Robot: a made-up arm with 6 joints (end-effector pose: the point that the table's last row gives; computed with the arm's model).
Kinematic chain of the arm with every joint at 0, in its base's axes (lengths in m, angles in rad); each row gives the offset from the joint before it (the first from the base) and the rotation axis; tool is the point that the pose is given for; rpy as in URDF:
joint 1: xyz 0 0 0.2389 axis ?
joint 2: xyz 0 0 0 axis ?
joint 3: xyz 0.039 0 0.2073 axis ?
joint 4: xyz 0.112 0 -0.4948 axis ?
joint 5: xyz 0 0 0 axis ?
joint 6: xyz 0.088 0 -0.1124 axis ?
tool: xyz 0 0 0 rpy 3.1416 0 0
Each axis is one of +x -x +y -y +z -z.
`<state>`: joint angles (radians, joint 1 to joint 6).
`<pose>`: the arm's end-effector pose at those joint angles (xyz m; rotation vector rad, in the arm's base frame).
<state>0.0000 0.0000 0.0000 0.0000 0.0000 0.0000</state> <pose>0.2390 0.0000 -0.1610 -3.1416 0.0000 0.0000</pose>
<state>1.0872 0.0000 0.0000 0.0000 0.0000 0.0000</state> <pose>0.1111 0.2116 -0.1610 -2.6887 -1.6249 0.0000</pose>
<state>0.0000 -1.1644 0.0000 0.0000 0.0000 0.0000</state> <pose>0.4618 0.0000 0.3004 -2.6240 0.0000 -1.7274</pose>
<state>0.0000 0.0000 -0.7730 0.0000 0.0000 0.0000</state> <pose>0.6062 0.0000 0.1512 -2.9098 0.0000 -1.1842</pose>
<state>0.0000 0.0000 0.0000 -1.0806 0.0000 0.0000</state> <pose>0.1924 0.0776 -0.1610 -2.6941 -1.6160 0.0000</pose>
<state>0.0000 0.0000 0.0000 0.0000 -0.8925 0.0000</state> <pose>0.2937 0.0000 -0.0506 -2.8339 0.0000 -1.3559</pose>
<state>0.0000 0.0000 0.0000 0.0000 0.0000 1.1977</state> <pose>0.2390 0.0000 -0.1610 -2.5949 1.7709 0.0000</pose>
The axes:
joint 1: +z
joint 2: +y
joint 3: +y
joint 4: -z
joint 5: +y
joint 6: -z

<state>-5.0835 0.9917 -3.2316 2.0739 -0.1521 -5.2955</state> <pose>0.3102 0.5459 0.7358 -0.5025 0.8935 0.9648</pose>
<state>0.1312 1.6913 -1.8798 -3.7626 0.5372 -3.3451</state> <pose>0.4137 0.0440 -0.4316 -2.5347 -1.3628 -1.0402</pose>
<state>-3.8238 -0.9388 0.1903 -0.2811 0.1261 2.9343</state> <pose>-0.3306 0.2424 0.0645 -2.6673 0.2774 0.6997</pose>
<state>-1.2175 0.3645 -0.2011 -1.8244 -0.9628 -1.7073</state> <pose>0.1663 -0.0521 -0.0740 1.0808 2.2063 1.2512</pose>
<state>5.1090 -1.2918 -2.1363 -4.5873 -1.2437 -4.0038</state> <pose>-0.2803 0.3232 0.7359 0.5755 -1.0792 -0.1209</pose>
